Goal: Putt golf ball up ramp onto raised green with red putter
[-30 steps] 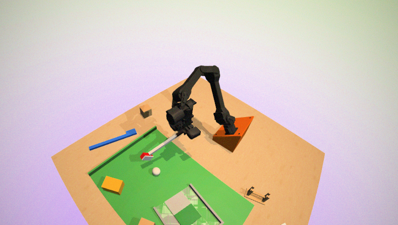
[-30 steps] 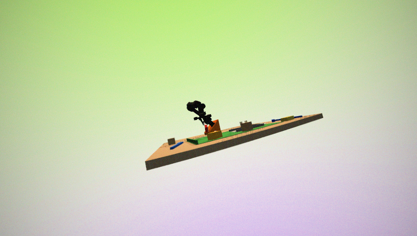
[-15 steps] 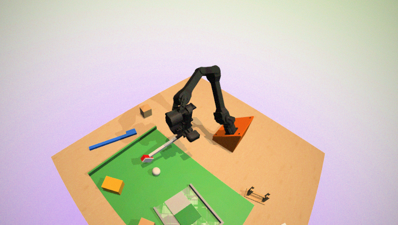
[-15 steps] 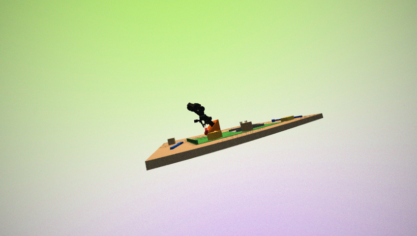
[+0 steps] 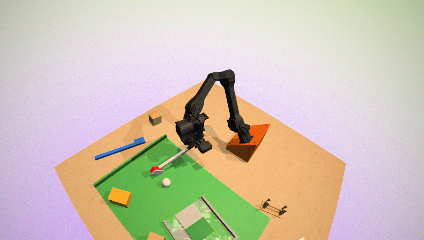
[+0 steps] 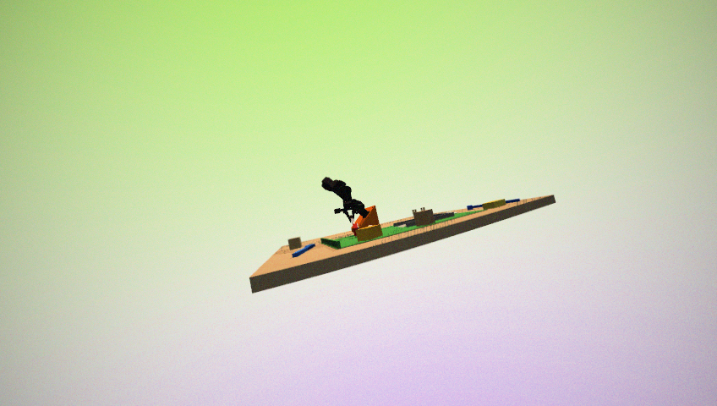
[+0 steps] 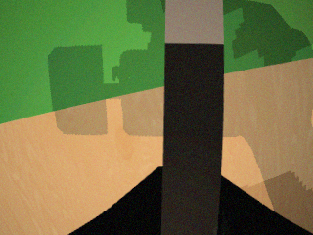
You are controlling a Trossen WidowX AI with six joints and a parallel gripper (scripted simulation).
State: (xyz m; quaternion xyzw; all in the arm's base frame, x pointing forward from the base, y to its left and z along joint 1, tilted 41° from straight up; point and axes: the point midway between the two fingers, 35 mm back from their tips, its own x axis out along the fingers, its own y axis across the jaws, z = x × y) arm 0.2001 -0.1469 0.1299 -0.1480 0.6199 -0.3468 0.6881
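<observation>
My gripper tip is 110 mm short of the red putter and 30 mm to the left of it. The rest, counted from my gripper tip: white golf ball: 230 mm ahead, 50 mm below, 10 mm to the left; then green mat: 280 mm ahead, 130 mm to the left, 80 mm below; then dark green rail: 250 mm ahead, 230 mm to the right, 60 mm below.
</observation>
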